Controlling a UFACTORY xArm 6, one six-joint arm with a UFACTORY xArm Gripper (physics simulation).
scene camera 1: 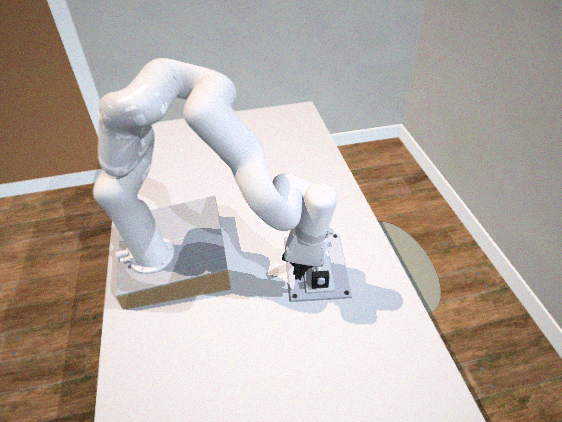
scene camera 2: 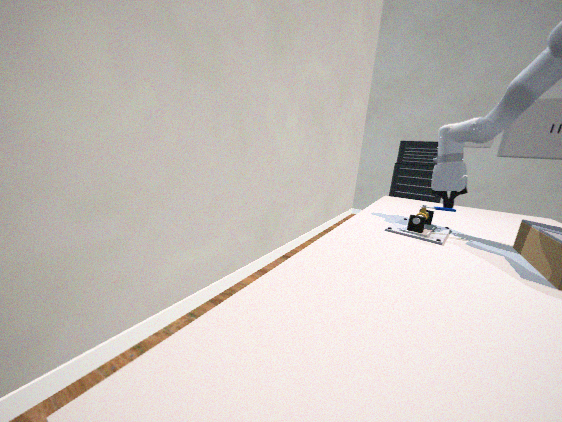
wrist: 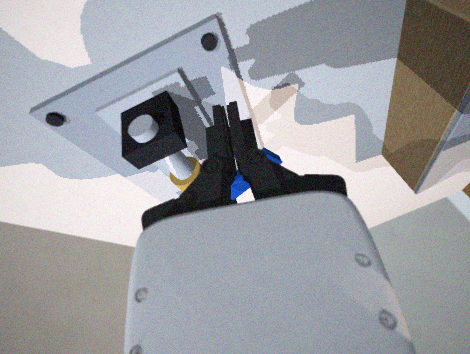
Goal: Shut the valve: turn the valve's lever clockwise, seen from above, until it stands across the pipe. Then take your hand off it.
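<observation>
The valve's yellow body (scene camera 2: 423,215) (wrist: 177,184) sits on a pipe between black blocks; the near block (scene camera 1: 320,279) (scene camera 2: 415,223) (wrist: 150,132) shows on the grey base plate (scene camera 1: 342,280) (scene camera 2: 425,238) (wrist: 90,105). The blue lever (scene camera 2: 445,209) (wrist: 240,187) juts sideways from the pipe toward the robot's base; its exact angle is hard to tell. The arm hides it in scene camera 1. My gripper (scene camera 1: 298,276) (scene camera 2: 448,206) (wrist: 228,119) is shut and empty, fingers down, right at the lever's blue part. In the wrist view the fingers partly cover the lever; contact cannot be told.
The wood-sided pedestal (scene camera 1: 175,290) (scene camera 2: 540,250) (wrist: 420,100) under the arm stands on the robot's side of the valve. The white table (scene camera 1: 250,360) (scene camera 2: 300,325) carries both. A dark slatted chair back (scene camera 2: 415,170) and a round pale disc (scene camera 1: 417,267) are beyond the table edges.
</observation>
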